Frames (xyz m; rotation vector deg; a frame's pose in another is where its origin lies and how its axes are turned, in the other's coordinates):
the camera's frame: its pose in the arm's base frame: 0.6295 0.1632 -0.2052 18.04 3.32 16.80
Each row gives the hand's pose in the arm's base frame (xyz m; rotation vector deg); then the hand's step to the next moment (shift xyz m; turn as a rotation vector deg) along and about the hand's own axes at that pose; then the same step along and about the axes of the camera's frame.
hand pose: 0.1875 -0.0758 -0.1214 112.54 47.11 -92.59
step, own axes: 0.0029 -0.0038 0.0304 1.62 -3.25 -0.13
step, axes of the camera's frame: -0.0276 -0.0123 -0.0056 -1.09 2.49 -2.41
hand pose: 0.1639 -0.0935 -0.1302 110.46 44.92 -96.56
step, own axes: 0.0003 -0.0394 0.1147 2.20 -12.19 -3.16
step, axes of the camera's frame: -0.1193 -0.0183 -0.0119 -2.22 11.44 -5.26
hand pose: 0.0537 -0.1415 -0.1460 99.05 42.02 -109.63
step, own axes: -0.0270 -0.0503 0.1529 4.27 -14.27 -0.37
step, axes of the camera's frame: -0.1572 -0.0043 0.0436 -5.78 11.71 -7.17
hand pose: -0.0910 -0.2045 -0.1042 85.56 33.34 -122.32
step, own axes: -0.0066 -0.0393 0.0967 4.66 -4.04 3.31
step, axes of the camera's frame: -0.0970 0.0164 0.0356 -5.76 1.39 -3.73
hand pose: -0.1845 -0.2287 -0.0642 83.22 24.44 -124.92
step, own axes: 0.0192 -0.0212 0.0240 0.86 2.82 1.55
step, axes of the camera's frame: -0.0342 0.0086 -0.0122 -0.90 -3.10 0.83
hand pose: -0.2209 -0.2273 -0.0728 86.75 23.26 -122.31
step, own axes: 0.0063 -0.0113 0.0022 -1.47 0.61 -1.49
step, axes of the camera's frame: -0.0071 0.0072 -0.0084 1.98 0.26 0.88
